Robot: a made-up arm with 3 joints. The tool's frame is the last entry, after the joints. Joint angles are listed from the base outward.
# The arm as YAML. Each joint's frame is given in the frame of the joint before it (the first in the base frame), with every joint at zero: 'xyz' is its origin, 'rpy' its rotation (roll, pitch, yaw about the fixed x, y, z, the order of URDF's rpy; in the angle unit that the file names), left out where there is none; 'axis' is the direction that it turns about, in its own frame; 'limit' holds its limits. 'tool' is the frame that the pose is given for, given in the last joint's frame.
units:
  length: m
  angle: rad
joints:
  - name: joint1
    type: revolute
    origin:
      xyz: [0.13, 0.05, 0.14]
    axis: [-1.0, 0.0, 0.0]
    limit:
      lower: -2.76
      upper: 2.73
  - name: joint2
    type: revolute
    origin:
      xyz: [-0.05, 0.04, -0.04]
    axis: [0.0, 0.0, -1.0]
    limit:
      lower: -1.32
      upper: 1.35
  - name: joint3
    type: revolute
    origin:
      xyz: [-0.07, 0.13, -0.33]
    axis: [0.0, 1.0, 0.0]
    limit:
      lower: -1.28
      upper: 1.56
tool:
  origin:
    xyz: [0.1, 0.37, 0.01]
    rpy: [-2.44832, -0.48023, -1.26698]
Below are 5 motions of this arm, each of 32 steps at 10 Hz.
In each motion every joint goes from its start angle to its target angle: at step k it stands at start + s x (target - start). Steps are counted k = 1, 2, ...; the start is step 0. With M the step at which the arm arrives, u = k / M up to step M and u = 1 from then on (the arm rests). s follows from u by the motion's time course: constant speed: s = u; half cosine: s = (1 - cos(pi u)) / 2; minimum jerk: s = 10 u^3 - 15 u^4 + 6 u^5.
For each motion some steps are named. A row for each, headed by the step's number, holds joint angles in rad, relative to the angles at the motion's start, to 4 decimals.
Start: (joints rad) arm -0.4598 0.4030 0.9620
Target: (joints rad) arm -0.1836 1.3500 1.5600
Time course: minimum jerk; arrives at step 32
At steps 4, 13, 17, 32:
4: 0.0044 0.0152 0.0096
13: 0.0907 0.3109 0.1963
17: 0.1542 0.5288 0.3339
32: 0.2762 0.9470 0.5980

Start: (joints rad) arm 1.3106 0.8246 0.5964
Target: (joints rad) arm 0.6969 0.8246 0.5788
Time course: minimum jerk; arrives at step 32
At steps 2, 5, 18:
2: -0.0014 0.0000 0.0000
5: -0.0183 0.0000 -0.0005
18: -0.3780 0.0000 -0.0108

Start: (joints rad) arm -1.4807 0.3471 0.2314
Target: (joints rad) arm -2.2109 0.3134 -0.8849
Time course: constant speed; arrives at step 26
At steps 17, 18, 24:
17: -0.4774 -0.0220 -0.7299
18: -0.5055 -0.0233 -0.7728
24: -0.6740 -0.0311 -1.0304

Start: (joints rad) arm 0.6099 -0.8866 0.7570
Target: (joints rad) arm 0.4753 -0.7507 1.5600
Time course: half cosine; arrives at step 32
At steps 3, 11, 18, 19, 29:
3: -0.0029 0.0029 0.0173
11: -0.0356 0.0359 0.2122
18: -0.0804 0.0812 0.4798
19: -0.0868 0.0877 0.5180
29: -0.1317 0.1330 0.7857

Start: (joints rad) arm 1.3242 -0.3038 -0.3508
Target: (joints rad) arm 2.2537 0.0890 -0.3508
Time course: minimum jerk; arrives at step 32
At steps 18, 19, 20, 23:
18: 0.5725 0.2420 0.0000
19: 0.6243 0.2638 0.0000
20: 0.6737 0.2847 0.0000
23: 0.8001 0.3381 0.0000

